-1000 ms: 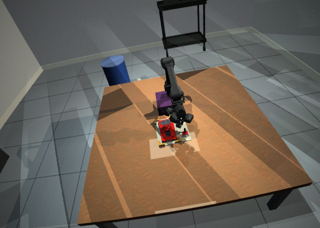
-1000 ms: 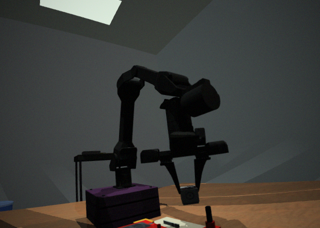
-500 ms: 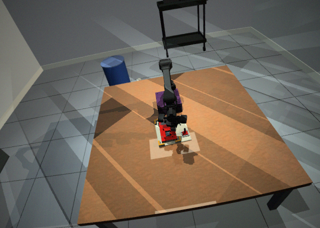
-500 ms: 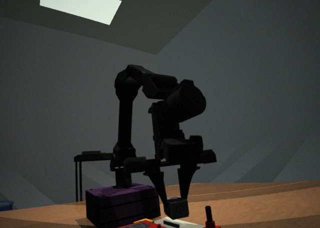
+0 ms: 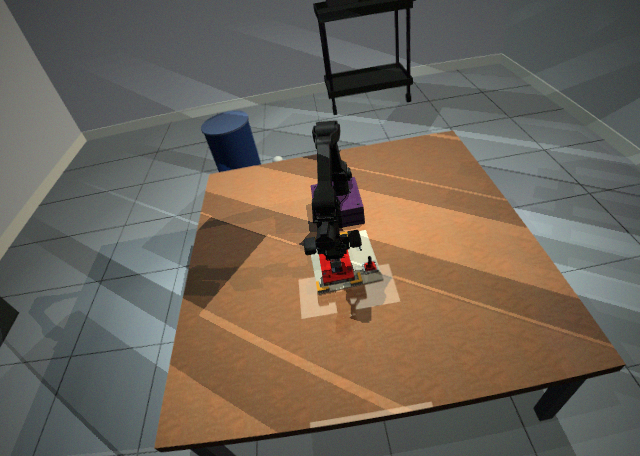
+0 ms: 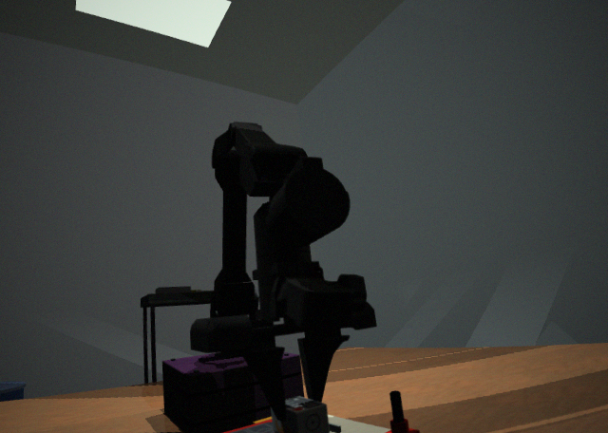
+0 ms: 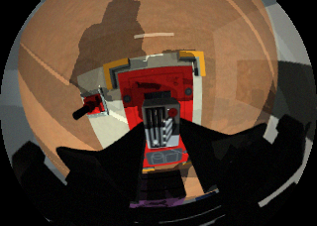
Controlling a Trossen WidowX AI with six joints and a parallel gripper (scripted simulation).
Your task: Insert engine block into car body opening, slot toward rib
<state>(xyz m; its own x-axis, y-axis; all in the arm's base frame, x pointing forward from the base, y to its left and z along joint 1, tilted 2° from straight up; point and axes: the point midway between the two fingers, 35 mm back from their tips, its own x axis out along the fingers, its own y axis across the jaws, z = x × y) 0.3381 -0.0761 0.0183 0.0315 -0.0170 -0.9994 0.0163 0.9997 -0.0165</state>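
Right now my gripper tip is 1 cm above the engine block.
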